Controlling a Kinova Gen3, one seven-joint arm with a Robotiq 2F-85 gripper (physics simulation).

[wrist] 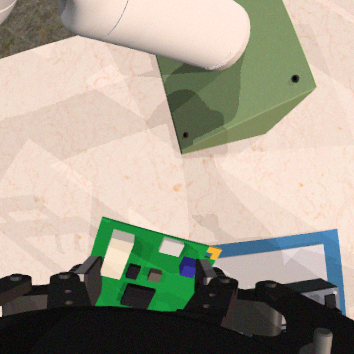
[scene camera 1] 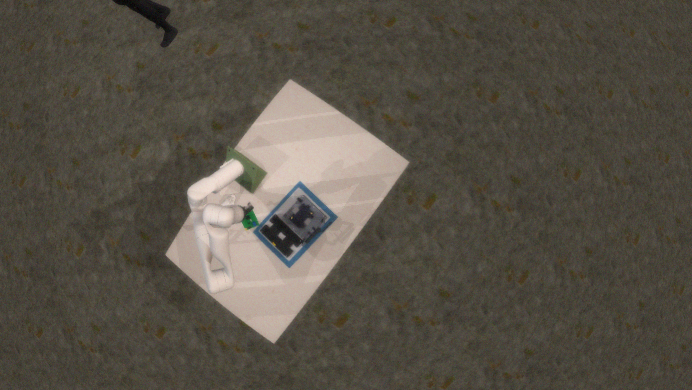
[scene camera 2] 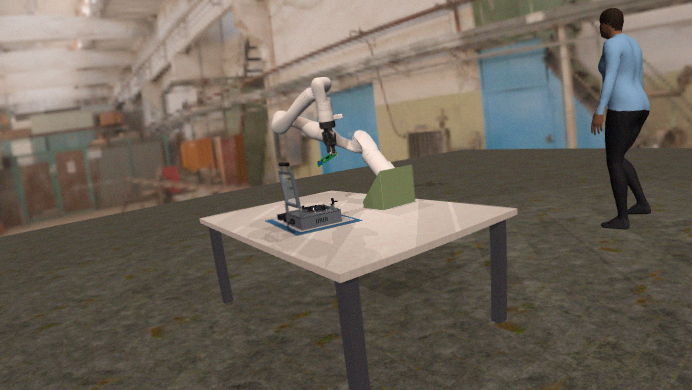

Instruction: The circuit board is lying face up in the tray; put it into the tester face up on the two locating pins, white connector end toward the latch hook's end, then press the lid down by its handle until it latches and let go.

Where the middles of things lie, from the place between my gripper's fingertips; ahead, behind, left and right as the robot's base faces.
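Green circuit board (wrist: 143,268): 2 cm to the right of my hand, 2 cm ahead of it, 2 cm below it.
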